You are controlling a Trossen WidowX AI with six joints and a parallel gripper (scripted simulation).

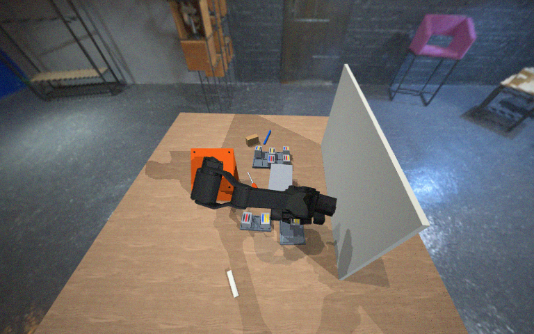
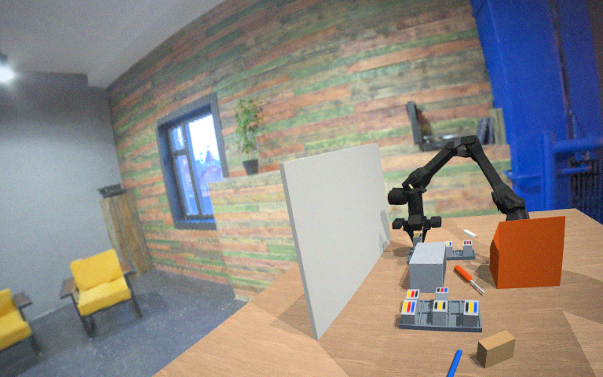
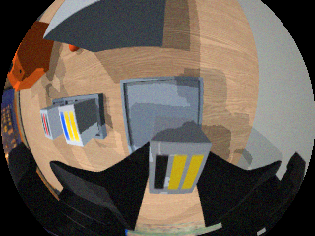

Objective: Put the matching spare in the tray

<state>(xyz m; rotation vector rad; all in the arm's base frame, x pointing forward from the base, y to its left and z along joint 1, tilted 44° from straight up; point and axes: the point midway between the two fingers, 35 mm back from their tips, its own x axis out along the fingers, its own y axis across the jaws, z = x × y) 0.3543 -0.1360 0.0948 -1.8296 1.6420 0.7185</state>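
Now: the grey tray 1 cm behind my gripper tip and 5 cm below it. Round my gripper tip: grey spare 2 cm above; then white stick 20 cm behind, 22 cm to the right, 5 cm below; then grey mounted unit 7 cm behind, 19 cm to the left.
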